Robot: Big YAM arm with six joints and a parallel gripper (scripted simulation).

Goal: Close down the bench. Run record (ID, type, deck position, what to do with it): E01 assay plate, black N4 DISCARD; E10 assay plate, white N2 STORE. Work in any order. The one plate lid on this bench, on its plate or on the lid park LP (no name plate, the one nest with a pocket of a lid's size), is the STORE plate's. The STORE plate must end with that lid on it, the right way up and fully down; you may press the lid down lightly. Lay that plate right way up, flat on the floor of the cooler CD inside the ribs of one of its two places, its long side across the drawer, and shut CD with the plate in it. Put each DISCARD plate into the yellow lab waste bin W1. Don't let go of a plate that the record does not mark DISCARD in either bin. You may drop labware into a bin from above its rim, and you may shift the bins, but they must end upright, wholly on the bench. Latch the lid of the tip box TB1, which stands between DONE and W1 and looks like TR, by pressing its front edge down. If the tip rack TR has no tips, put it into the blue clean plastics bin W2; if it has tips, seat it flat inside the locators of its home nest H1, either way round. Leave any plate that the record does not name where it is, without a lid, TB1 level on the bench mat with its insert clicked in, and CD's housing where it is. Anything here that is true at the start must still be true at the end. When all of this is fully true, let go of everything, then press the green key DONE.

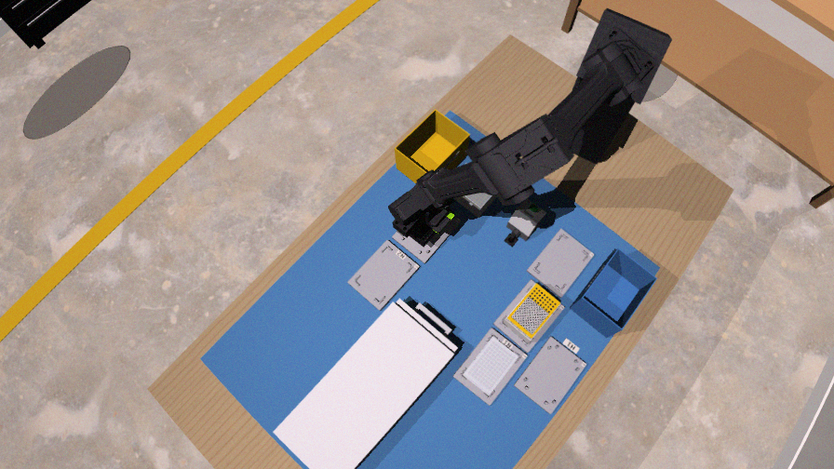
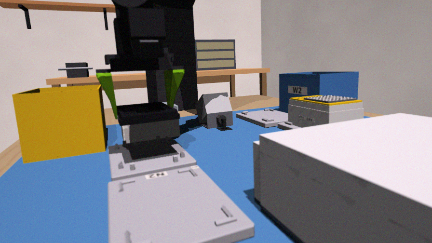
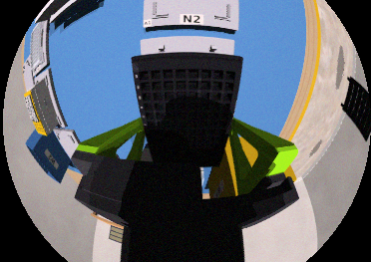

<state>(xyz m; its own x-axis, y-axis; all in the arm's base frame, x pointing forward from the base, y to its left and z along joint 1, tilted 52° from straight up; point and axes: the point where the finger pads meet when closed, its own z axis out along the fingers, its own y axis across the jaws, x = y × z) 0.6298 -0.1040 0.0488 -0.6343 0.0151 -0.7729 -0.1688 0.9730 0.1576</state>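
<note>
Right now the nest N4 is 80 mm below my hand. From my hand the other things lie so: black plate (right at my hand); tip box TB1 (170 mm behind, 10 mm to the right, 40 mm below); nest N2 (180 mm ahead, 40 mm to the left, 80 mm below).
</note>
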